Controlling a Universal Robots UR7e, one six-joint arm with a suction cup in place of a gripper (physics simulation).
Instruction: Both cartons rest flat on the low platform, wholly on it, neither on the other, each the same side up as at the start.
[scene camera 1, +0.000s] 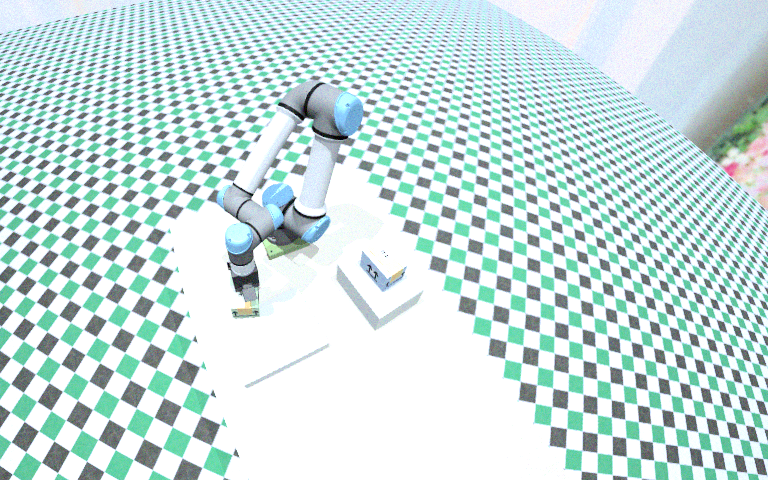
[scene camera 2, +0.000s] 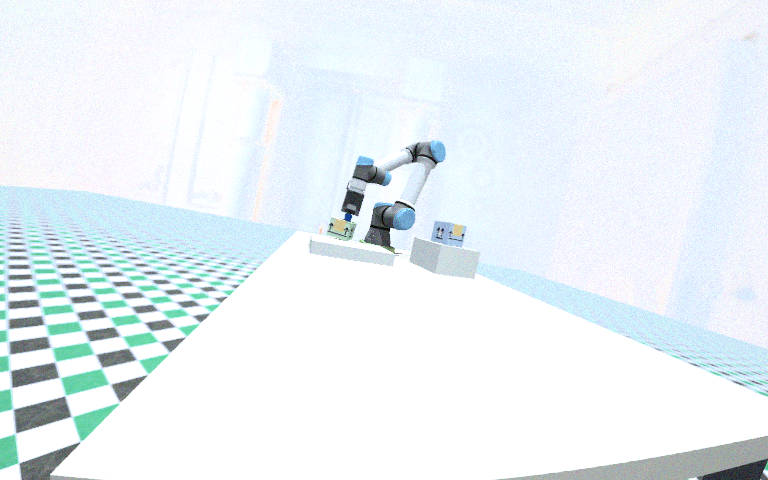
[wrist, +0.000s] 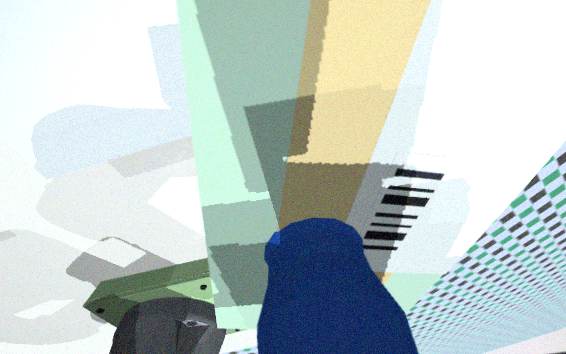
Observation:
In view: my suction cup (wrist: 320, 285) and a low white platform (scene camera 1: 286, 333).
The low white platform is seen too in scene camera 2 (scene camera 2: 319, 245) and in the wrist view (wrist: 88, 88).

